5 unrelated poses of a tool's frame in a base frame.
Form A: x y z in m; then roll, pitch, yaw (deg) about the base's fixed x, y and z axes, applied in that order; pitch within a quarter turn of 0, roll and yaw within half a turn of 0.
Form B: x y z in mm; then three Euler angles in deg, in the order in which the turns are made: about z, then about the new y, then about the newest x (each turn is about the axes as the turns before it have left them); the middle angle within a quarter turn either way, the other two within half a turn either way. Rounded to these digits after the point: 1 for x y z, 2 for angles.
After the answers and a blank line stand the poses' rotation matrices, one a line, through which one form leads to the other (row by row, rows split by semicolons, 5 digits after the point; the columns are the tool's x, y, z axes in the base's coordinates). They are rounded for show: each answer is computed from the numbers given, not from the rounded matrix.
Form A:
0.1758, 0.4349, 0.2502, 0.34, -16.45, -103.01
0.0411, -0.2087, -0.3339, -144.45, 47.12, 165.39
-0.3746, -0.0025, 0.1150, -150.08, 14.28, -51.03
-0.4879, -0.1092, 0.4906, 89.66, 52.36, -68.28
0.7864, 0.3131, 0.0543, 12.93, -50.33, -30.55
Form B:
175.8, 434.9, 250.2, -103.01, -16.45, 0.34
41.1, -208.7, -333.9, 165.39, 47.12, -144.45
-374.6, -2.5, 115.0, -51.03, 14.28, -150.08
-487.9, -109.2, 490.6, -68.28, 52.36, 89.66
786.4, 313.1, 54.3, -30.55, -50.33, 12.93

-0.21591 0.97469 0.05797; -0.93445 -0.22348 0.27724; 0.28318 0.00569 0.95905
-0.65846 0.61750 0.43026; 0.17164 0.67983 -0.71300; -0.73278 -0.39563 -0.55363
0.60948 -0.75123 0.25334; -0.75345 -0.44944 0.47991; -0.24666 -0.48338 -0.83994
0.22600 0.29855 -0.92725; -0.56734 -0.73343 -0.37443; -0.79186 0.61069 0.00362
0.54975 0.34707 -0.75981; -0.32447 0.92690 0.18863; 0.76973 0.14284 0.62218

